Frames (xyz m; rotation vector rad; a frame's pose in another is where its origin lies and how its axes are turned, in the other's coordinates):
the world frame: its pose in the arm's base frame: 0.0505 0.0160 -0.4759 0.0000 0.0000 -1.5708
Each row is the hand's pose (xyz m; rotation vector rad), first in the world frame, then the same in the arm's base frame.
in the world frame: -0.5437 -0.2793 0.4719 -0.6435 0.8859 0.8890
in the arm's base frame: -0.2288 0.5597 -0.0040 0.1673 1.0555 -0.5300
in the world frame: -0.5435 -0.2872 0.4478 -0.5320 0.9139 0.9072
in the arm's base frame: -0.2367 0.5595 -0.0281 0.2631 0.9962 -0.5224
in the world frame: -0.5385 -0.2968 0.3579 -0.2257 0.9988 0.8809
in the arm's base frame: -0.2463 0.5545 -0.1180 0.5349 0.8471 -0.5572
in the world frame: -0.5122 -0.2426 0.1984 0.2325 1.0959 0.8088
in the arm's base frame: -0.1921 0.5282 -0.2775 0.9262 0.6020 -0.6013
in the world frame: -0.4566 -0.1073 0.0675 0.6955 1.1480 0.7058
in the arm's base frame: -0.0568 0.4726 -0.4084 1.2968 0.3183 -0.6298
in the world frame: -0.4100 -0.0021 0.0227 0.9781 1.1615 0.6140
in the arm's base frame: 0.0484 0.4260 -0.4532 1.5167 0.1300 -0.6504
